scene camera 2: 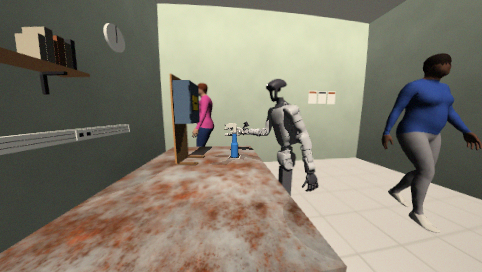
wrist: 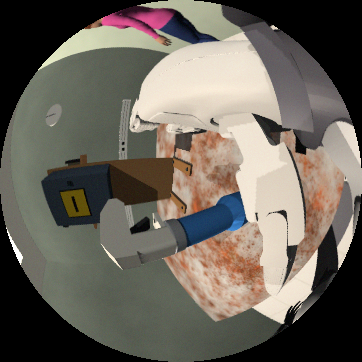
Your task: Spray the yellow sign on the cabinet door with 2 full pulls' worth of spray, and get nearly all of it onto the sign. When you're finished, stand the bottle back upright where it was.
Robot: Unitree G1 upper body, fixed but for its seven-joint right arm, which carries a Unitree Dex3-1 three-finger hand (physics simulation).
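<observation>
The blue spray bottle (scene camera 2: 234, 149) (wrist: 207, 226) with its pale head stands upright at the marked spot on the table. The yellow sign (scene camera 2: 195, 103) (wrist: 76, 202) is on the door of the blue-grey cabinet (scene camera 2: 184, 102) (wrist: 100, 179), on the side facing the bottle. My gripper (scene camera 2: 232, 131) (wrist: 205, 205) is open at the bottle's upper part, below the spray head. In the wrist view the thumb reaches across in front of the bottle's lower body and hides its base; the other fingers are stretched out, largely hidden by the palm.
The cabinet hangs on a brown upright board (scene camera 2: 180, 142) (wrist: 145, 180) with feet on the mottled table (scene camera 2: 165, 210) (wrist: 215, 290). A person in pink (scene camera 2: 205, 112) (wrist: 145, 17) is behind the cabinet. A person in blue (scene camera 2: 427, 102) stands at the right, away from the table.
</observation>
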